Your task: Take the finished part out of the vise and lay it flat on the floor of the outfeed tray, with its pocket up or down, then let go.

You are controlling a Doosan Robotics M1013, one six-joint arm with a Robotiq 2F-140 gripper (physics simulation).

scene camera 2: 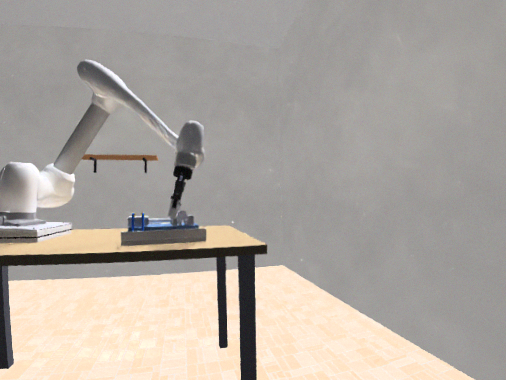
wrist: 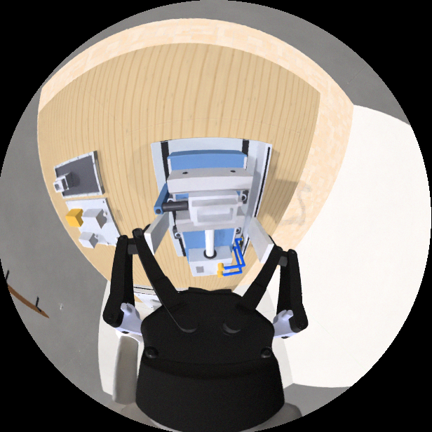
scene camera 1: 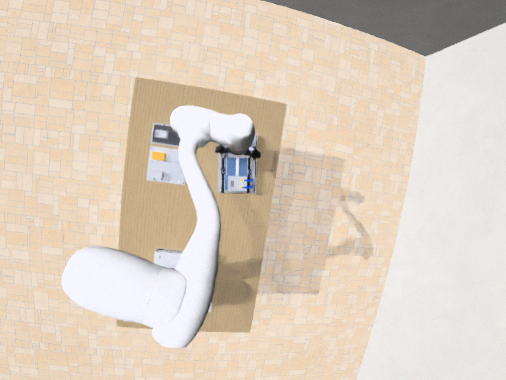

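Where they show: gripper, fingertip midpoint: (scene camera 1: 237, 156); arm's base, origin of the base link: (scene camera 2: 15, 224).
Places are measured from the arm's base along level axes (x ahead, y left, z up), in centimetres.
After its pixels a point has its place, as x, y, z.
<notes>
The finished part (wrist: 214, 209), a light grey block with its pocket facing up, sits between the grey jaws of the vise (wrist: 210, 181) (scene camera 1: 243, 166) {69.5, -10.3, -0.1} (scene camera 2: 165, 227) {71.7, -12.0, -0.6}. The arm hides the part in scene camera 1. My gripper (wrist: 209, 221) (scene camera 2: 174, 212) {72.9, -5.8, 2.2} is open wide and empty. Its pads stand apart to the left and right, near the part in the wrist view; their exact height over it is unclear. The outfeed tray (wrist: 86, 172) (scene camera 1: 172, 136) {72.1, 27.3, -5.5} has a dark floor and raised rim. A small grey block (wrist: 62, 183) (scene camera 1: 161, 134) {71.3, 32.3, -3.4} is at its far left side.
A black cylinder on a blue bracket (wrist: 160, 206) reaches to the part's left side. Blue bent pipes (wrist: 240, 255) stand at the vise's near right. A light plate (wrist: 109, 225) (scene camera 1: 172, 155) {63.4, 23.9, -1.7} beside the tray bears a yellow block (wrist: 74, 217) (scene camera 1: 158, 156) {60.8, 30.1, -1.7} and grey blocks (wrist: 94, 218).
</notes>
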